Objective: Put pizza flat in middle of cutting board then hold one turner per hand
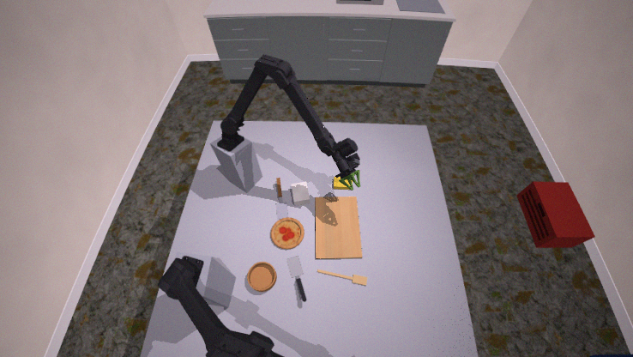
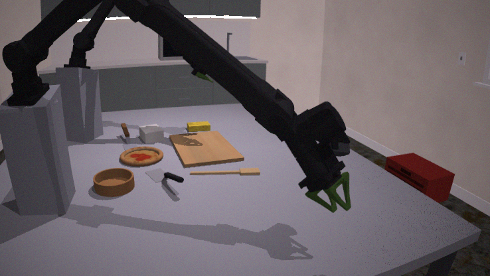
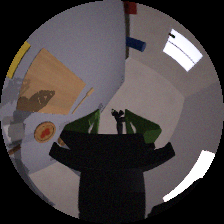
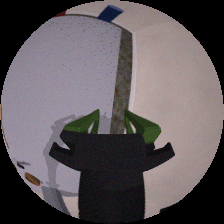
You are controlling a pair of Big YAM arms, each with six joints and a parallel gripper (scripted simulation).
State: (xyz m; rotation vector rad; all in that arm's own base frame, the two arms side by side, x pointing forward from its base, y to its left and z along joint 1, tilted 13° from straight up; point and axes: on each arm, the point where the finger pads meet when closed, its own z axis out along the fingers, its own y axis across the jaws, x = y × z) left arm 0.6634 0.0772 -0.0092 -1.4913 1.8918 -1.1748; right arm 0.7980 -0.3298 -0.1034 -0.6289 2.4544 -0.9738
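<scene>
Now: the black-handled turner 340 mm behind my right hand, 480 mm to the left of it and 120 mm below it. From my right hand the other things lie so: wooden spatula: 100 mm behind, 530 mm to the left, 140 mm below; then wooden cutting board: 170 mm behind, 800 mm to the left, 140 mm below; then wooden bowl: 530 mm behind, 490 mm to the left, 130 mm below.
</scene>
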